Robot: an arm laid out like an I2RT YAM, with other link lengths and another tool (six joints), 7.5 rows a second.
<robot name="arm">
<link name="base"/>
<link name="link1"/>
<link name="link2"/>
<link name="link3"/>
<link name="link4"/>
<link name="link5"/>
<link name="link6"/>
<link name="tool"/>
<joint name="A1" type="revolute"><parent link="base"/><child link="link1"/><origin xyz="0 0 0.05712"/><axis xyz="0 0 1"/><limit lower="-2.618" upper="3.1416"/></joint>
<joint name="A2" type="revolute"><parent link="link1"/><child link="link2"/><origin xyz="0.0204 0.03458 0.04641" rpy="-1.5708 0 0"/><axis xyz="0 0 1"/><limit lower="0" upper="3.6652"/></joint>
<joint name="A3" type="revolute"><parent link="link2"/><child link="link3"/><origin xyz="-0.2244 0 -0.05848" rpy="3.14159 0 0"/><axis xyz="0 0 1"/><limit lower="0" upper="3.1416"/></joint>
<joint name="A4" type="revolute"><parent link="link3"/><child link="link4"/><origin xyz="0.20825 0.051 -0.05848"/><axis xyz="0 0 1"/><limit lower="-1.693" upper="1.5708"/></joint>
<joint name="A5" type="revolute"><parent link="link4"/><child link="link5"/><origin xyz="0.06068 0.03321 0.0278" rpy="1.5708 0 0"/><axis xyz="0 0 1"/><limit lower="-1.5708" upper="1.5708"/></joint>
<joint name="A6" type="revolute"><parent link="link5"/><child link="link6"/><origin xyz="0.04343 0 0.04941" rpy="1.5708 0 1.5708"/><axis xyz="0 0 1"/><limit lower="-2.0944" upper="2.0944"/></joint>
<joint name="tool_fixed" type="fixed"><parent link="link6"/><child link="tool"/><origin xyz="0.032 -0.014 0.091" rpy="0.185 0 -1.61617"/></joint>
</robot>
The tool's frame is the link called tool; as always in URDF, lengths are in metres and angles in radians.
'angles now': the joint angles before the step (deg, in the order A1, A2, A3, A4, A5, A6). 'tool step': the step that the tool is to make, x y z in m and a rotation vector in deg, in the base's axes. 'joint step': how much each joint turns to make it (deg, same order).
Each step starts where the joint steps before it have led.
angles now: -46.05 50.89 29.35 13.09 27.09 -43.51
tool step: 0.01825 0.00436 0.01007 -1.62 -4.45 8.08
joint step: -0.10 0.09 -0.08 3.95 -8.36 1.23
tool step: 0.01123 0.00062 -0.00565 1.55 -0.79 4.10
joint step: 0.01 1.49 0.00 0.54 -4.22 1.33
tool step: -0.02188 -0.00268 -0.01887 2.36 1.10 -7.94
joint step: 0.00 -1.13 -2.97 -1.24 7.77 1.92
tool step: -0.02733 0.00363 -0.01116 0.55 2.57 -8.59
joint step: -0.01 -3.44 -2.82 -2.80 8.71 0.01
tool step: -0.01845 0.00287 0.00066 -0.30 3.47 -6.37
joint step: 0.01 -2.11 -0.11 -3.25 6.79 -1.68
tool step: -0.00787 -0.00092 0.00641 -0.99 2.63 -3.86
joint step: -0.09 0.35 1.06 -0.36 4.22 -2.28
